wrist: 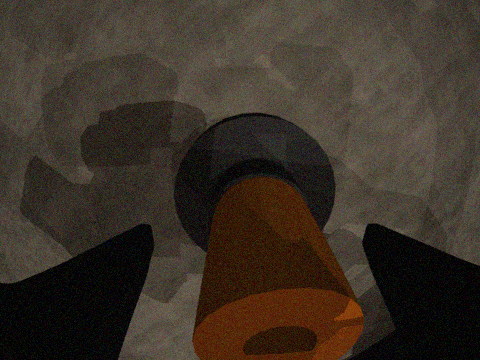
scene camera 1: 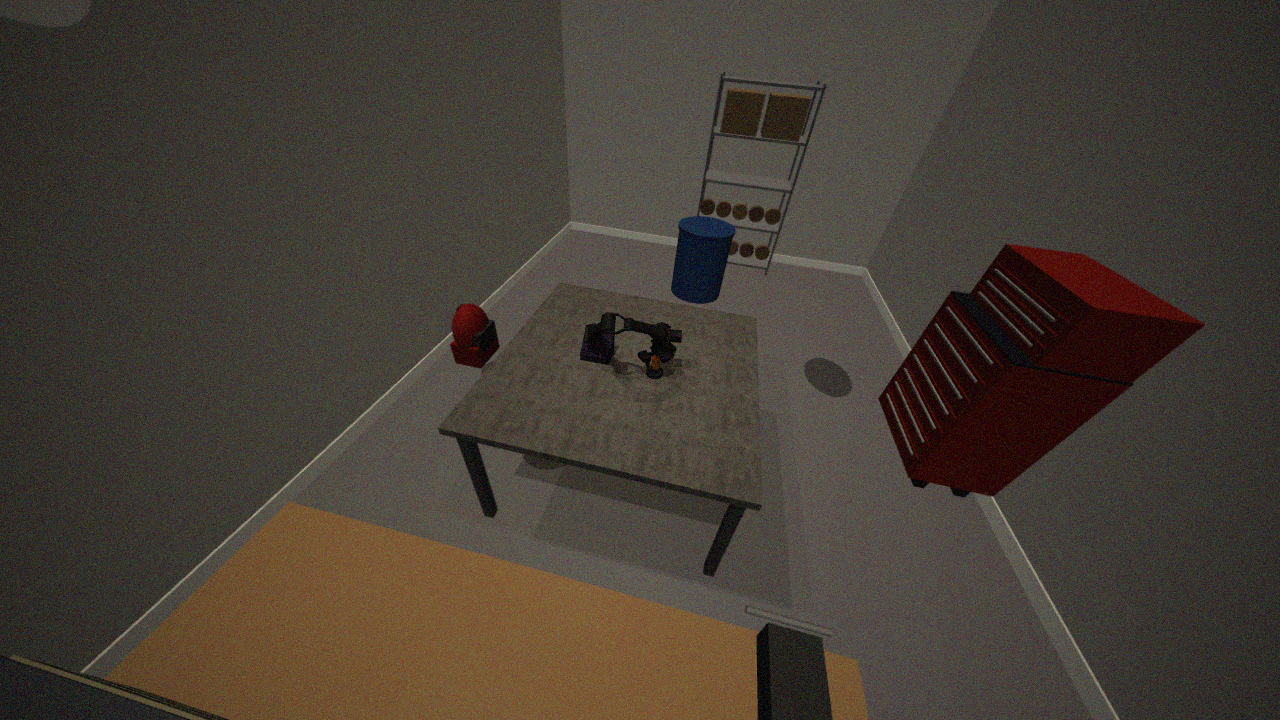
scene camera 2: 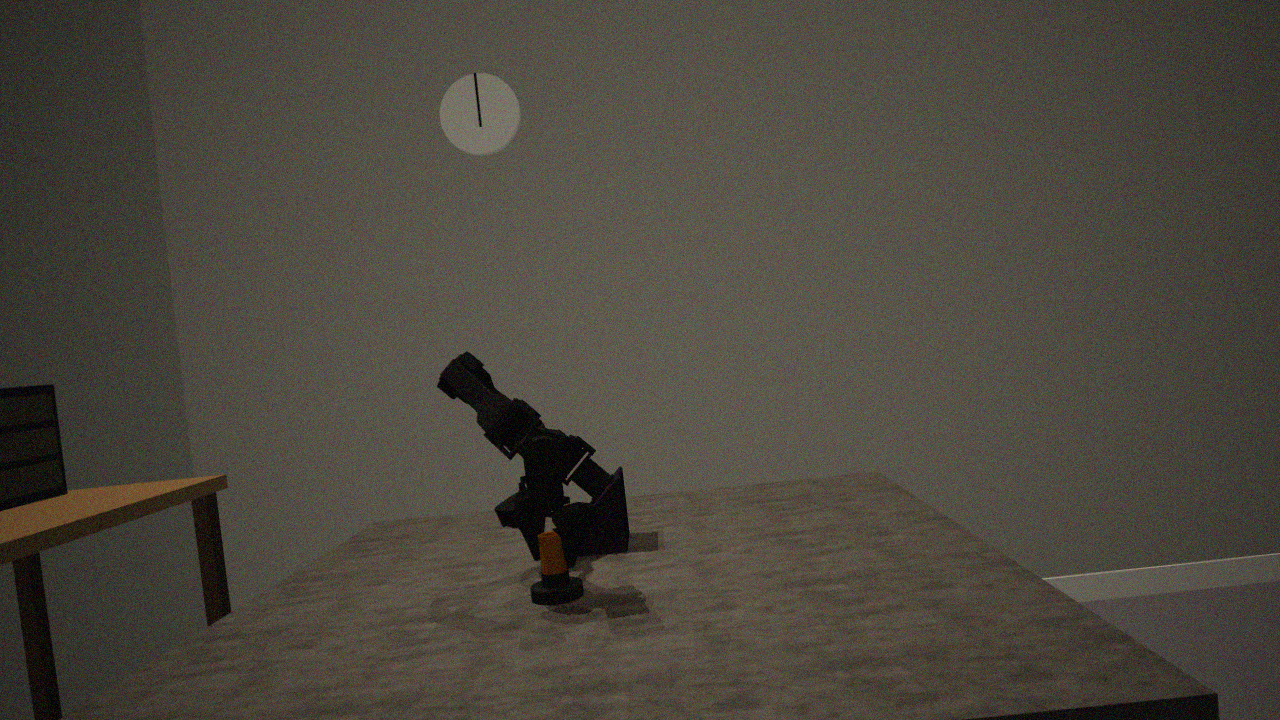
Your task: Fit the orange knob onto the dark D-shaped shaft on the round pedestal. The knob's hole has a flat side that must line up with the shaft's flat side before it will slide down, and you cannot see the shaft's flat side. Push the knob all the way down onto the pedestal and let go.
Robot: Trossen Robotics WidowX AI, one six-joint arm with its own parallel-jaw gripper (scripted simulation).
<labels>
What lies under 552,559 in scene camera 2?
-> An orange knob.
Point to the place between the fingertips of the gripper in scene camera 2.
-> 554,564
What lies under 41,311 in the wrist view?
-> The gripper.
</labels>
